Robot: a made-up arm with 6 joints. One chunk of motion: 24 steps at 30 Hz.
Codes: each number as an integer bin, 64 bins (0 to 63) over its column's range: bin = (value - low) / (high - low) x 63, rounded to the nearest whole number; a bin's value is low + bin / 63 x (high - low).
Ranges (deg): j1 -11..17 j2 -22..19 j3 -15..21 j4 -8..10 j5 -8..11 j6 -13..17
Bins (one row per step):
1: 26 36 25 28 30 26
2: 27 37 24 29 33 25
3: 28 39 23 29 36 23
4: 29 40 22 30 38 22
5: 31 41 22 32 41 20
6: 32 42 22 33 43 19
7: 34 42 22 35 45 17
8: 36 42 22 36 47 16
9: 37 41 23 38 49 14
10: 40 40 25 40 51 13
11: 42 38 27 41 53 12
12: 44 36 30 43 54 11
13: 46 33 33 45 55 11
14: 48 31 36 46 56 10
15: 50 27 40 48 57 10
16: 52 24 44 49 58 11
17: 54 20 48 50 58 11
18: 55 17 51 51 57 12
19: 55 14 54 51 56 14
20: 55 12 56 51 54 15
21: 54 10 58 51 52 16
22: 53 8 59 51 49 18
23: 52 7 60 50 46 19
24: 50 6 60 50 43 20
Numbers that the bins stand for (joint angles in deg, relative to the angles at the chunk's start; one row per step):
1: 0.56 1.43 -0.71 0.00 1.05 -0.62
2: 1.00 2.08 -1.29 0.29 1.95 -1.10
3: 1.44 3.38 -1.86 0.29 2.86 -2.05
4: 1.89 4.03 -2.43 0.57 3.46 -2.52
5: 2.78 4.68 -2.43 1.14 4.37 -3.48
6: 3.22 5.33 -2.43 1.43 4.97 -3.95
7: 4.11 5.33 -2.43 2.00 5.57 -4.90
8: 5.00 5.33 -2.43 2.29 6.17 -5.38
9: 5.44 4.68 -1.86 2.86 6.78 -6.33
10: 6.78 4.03 -0.71 3.43 7.38 -6.81
11: 7.67 2.73 0.43 3.71 7.98 -7.29
12: 8.56 1.43 2.14 4.29 8.29 -7.76
13: 9.44 -0.52 3.86 4.86 8.59 -7.76
14: 10.33 -1.83 5.57 5.14 8.89 -8.24
15: 11.22 -4.43 7.86 5.71 9.19 -8.24
16: 12.11 -6.38 10.14 6.00 9.49 -7.76
17: 13.00 -8.98 12.43 6.29 9.49 -7.76
18: 13.44 -10.94 14.14 6.57 9.19 -7.29
19: 13.44 -12.89 15.86 6.57 8.89 -6.33
20: 13.44 -14.19 17.00 6.57 8.29 -5.86
21: 13.00 -15.49 18.14 6.57 7.68 -5.38
22: 12.56 -16.79 18.71 6.57 6.78 -4.43
23: 12.11 -17.44 19.29 6.29 5.87 -3.95
24: 11.22 -18.10 19.29 6.29 4.97 -3.48

